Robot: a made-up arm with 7 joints. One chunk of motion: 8 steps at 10 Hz.
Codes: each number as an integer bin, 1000 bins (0 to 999) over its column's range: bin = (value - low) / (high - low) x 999, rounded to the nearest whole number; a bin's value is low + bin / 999 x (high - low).
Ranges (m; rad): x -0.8..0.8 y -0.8..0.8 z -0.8..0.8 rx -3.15..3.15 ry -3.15..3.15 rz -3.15..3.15
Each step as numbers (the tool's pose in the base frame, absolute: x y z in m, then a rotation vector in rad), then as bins.
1 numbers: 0.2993 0.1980 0.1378 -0.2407 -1.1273 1.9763
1 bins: 686 623 586 461 321 813
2 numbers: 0.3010 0.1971 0.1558 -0.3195 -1.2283 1.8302
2 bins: 687 623 597 449 305 790
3 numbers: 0.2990 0.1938 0.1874 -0.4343 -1.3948 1.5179
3 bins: 686 621 617 431 278 740
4 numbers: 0.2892 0.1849 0.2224 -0.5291 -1.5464 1.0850
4 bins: 680 615 638 416 254 672
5 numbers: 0.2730 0.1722 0.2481 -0.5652 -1.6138 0.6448
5 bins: 670 607 654 410 244 602
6 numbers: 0.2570 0.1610 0.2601 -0.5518 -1.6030 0.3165
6 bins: 660 600 662 412 245 550
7 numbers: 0.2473 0.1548 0.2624 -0.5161 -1.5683 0.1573
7 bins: 654 596 663 418 251 524
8 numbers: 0.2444 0.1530 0.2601 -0.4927 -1.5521 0.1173
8 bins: 652 595 662 421 253 518
